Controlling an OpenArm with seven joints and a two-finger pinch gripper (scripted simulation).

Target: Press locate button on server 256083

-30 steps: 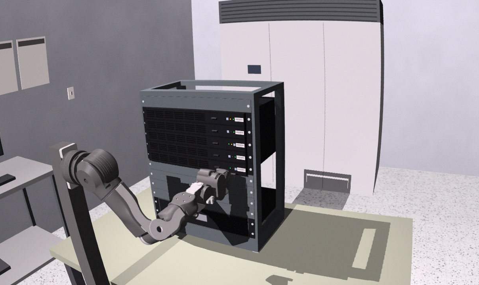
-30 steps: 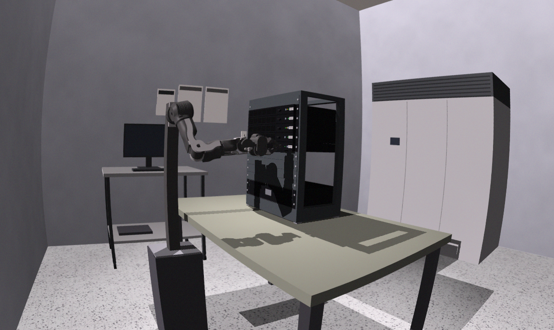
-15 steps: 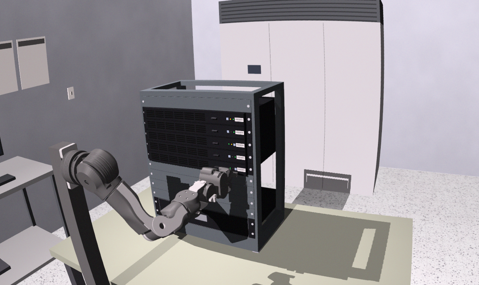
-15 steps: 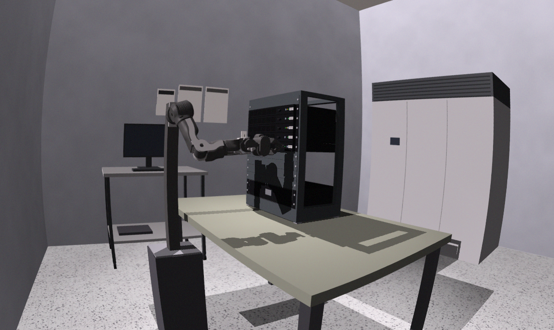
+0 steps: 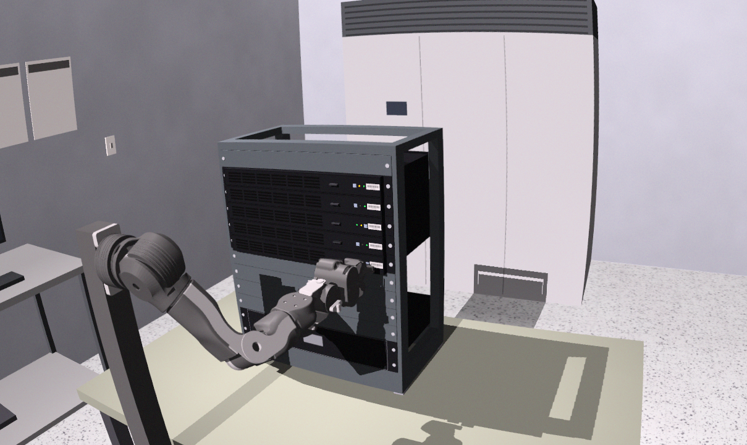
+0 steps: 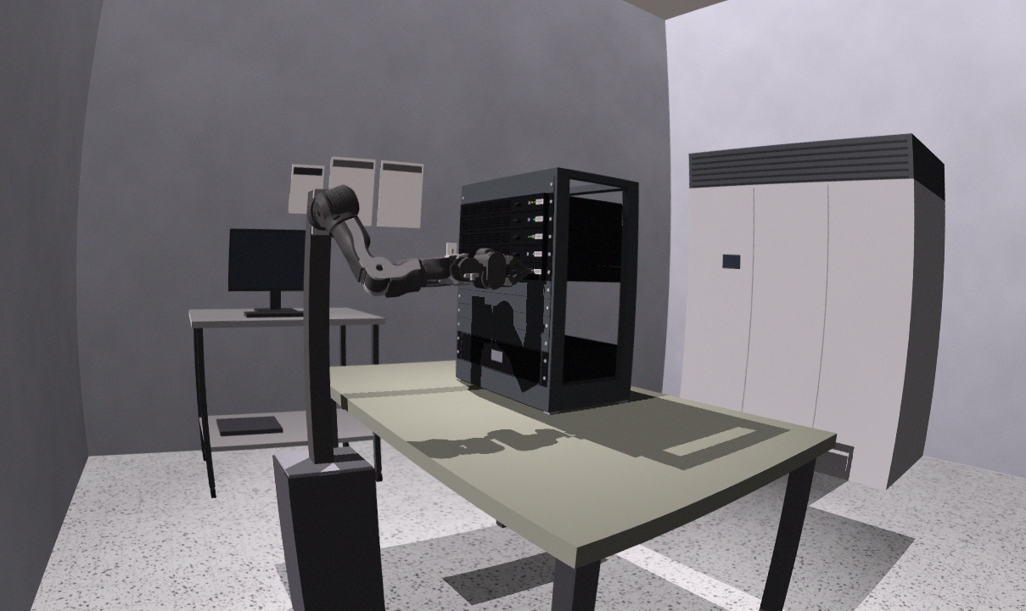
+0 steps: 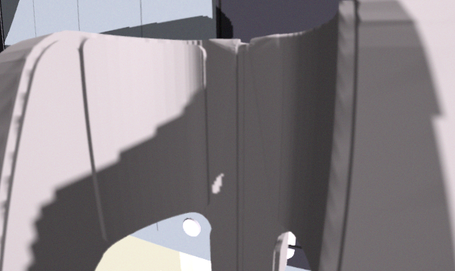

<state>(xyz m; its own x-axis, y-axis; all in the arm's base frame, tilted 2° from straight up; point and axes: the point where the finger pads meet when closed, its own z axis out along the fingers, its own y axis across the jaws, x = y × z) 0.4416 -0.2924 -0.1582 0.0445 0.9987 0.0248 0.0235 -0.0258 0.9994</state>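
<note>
Now: the pale square button 30 mm ahead of my hand.
</note>
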